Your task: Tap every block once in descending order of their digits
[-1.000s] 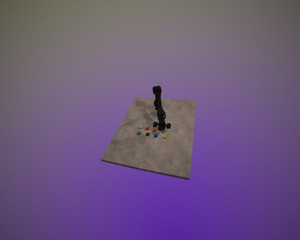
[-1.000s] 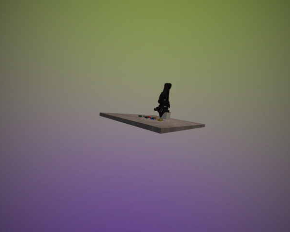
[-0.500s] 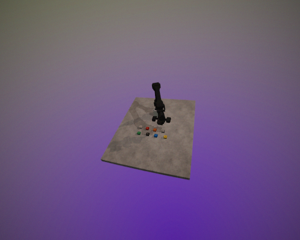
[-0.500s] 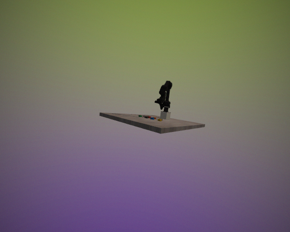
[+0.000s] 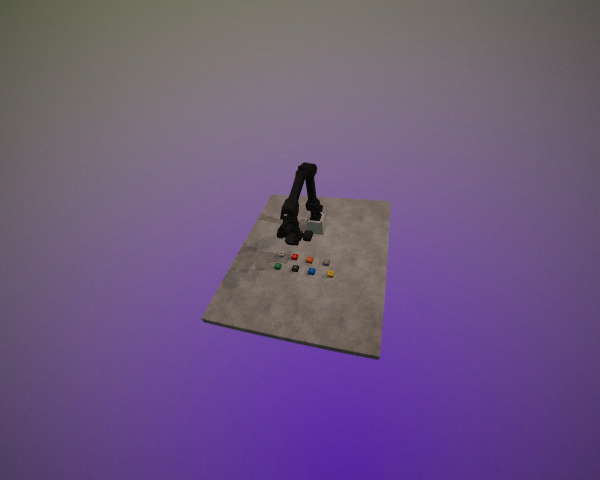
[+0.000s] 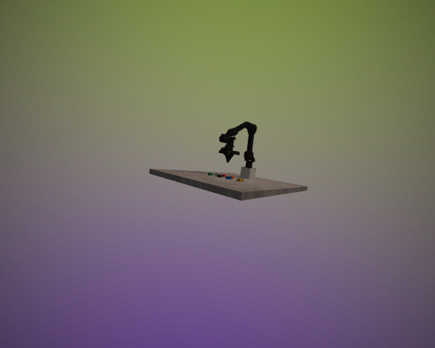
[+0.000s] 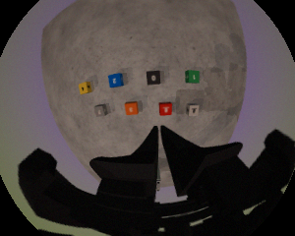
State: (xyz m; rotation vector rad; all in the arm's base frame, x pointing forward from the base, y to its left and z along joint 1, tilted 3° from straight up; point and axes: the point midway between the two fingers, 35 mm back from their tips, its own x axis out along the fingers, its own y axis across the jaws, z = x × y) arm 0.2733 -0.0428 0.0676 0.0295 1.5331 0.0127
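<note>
Now: the red block 1 cm behind my gripper tip, 3 cm to the right of it and 12 cm below it. Round my gripper tip: black block (7 cm ahead, 1 cm to the right, 12 cm below); orange block (6 cm to the left, 12 cm below); blue block (8 cm ahead, 9 cm to the left, 12 cm below).
</note>
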